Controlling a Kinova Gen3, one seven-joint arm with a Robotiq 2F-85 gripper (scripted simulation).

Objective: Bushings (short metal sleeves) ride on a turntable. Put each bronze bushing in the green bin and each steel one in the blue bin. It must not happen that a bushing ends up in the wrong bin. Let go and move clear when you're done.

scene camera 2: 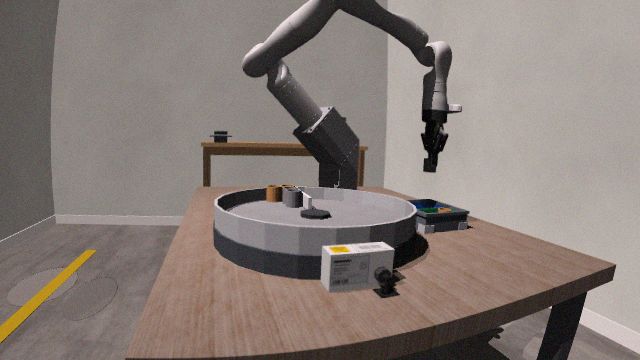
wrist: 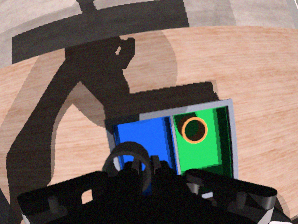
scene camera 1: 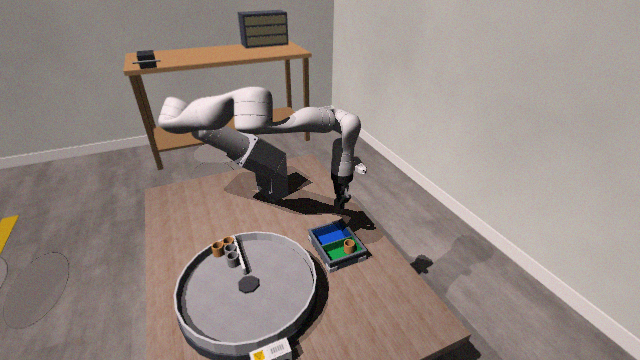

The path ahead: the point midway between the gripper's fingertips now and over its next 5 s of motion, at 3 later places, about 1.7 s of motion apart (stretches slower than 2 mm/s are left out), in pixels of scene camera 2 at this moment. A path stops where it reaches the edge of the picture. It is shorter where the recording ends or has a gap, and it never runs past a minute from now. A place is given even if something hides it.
The gripper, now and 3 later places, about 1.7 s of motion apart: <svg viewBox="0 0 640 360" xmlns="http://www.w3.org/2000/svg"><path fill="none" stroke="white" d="M432 166L430 196L429 205L428 209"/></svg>
